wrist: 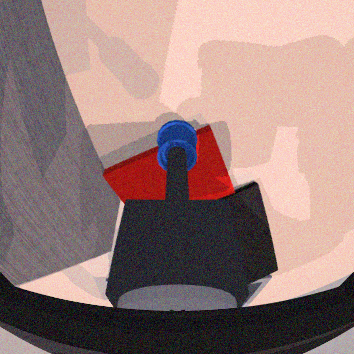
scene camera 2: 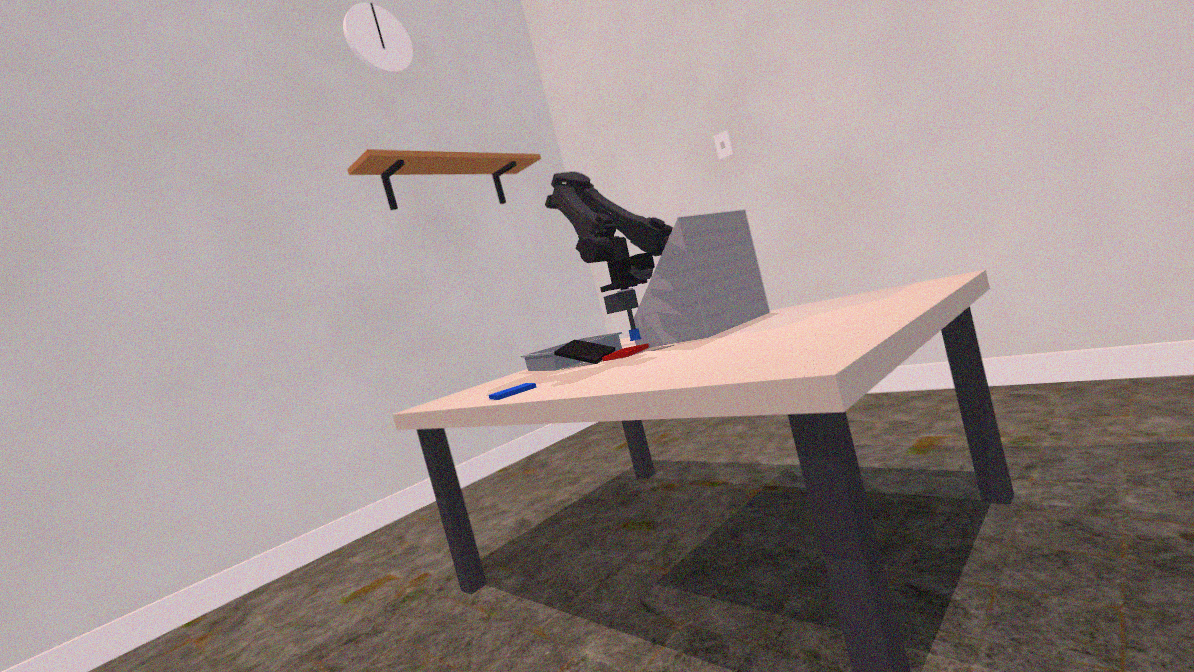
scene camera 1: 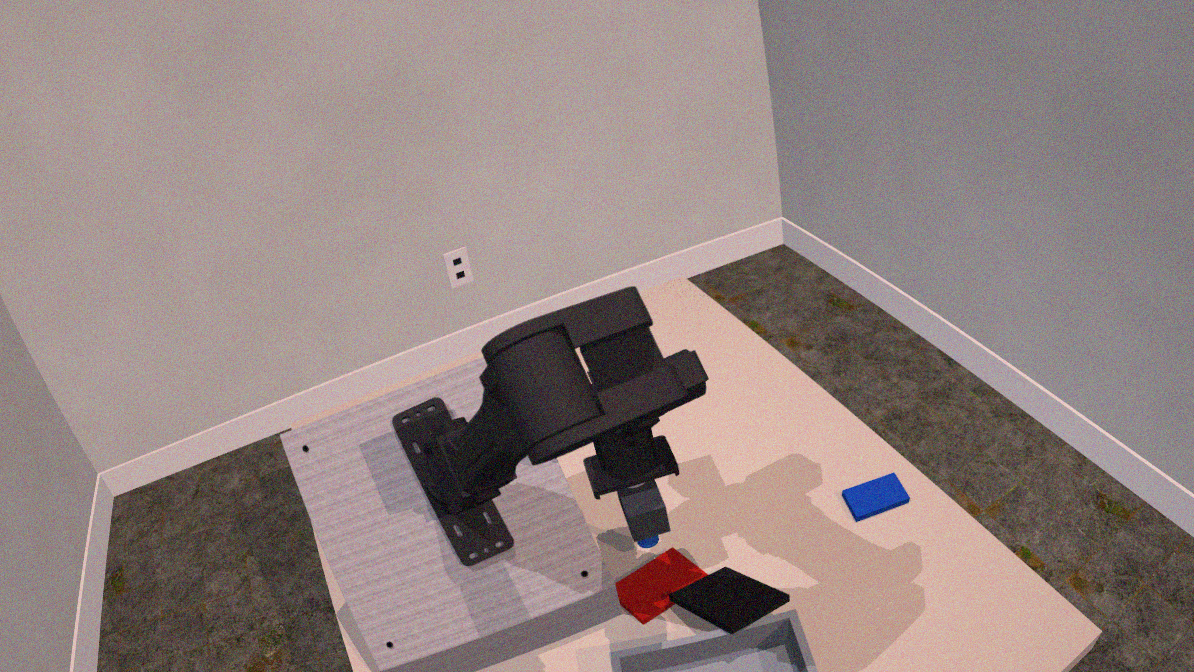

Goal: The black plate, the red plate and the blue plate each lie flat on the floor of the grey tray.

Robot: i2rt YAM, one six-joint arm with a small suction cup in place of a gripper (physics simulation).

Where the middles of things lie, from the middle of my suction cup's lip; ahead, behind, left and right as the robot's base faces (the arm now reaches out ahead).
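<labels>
With the blue plate (scene camera 1: 882,494) in sight, I find my suction cup 310 mm short of it, 120 mm to the left of it and 40 mm above it. The red plate (scene camera 1: 644,593) is 60 mm to the right of my suction cup, 20 mm behind it and 40 mm below it. Counting from my suction cup again, I see the black plate (scene camera 1: 730,600) 30 mm ahead of it, 150 mm to the right of it and 10 mm below it, while the grey tray (scene camera 1: 781,635) is 310 mm to the right of it, 70 mm behind it and 20 mm below it.
</labels>
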